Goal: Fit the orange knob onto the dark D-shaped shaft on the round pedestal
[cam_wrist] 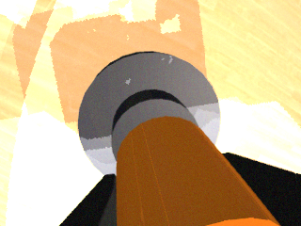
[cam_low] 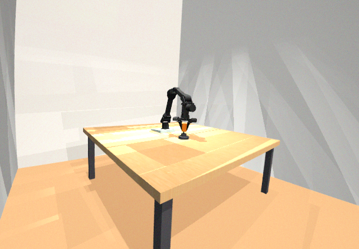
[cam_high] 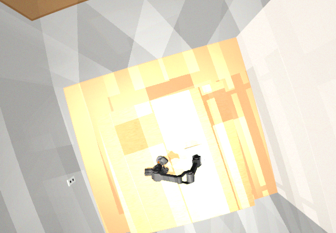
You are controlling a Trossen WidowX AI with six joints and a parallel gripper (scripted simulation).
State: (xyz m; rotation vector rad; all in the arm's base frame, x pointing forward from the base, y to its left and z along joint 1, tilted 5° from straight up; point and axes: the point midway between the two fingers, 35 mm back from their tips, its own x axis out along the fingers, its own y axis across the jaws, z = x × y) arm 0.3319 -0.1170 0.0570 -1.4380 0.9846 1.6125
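The orange knob is 2 cm above my gripper tip. From my gripper tip the other things lie so: pedestal: 4 cm below.
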